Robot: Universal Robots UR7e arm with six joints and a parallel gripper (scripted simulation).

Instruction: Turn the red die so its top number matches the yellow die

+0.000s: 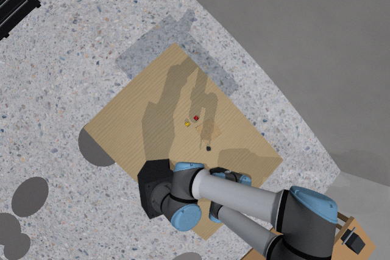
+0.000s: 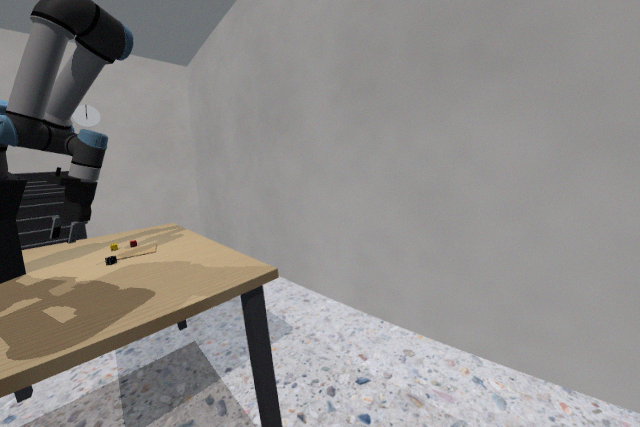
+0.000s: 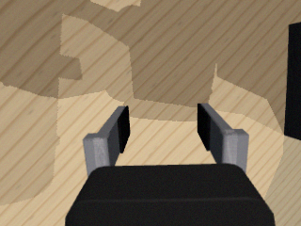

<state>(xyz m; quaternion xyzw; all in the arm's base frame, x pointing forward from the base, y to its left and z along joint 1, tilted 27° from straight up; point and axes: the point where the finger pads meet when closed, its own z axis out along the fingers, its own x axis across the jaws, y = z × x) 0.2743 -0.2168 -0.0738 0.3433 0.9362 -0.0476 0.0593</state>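
Right now my hand is 11 cm short of the black die, 9 cm to the right of it and 13 cm above it. Round my hand: tan mat: 20 cm ahead, 17 cm to the left, 14 cm below; red die: 20 cm ahead, 30 cm to the left, 13 cm below; yellow die: 13 cm ahead, 32 cm to the left, 13 cm below.
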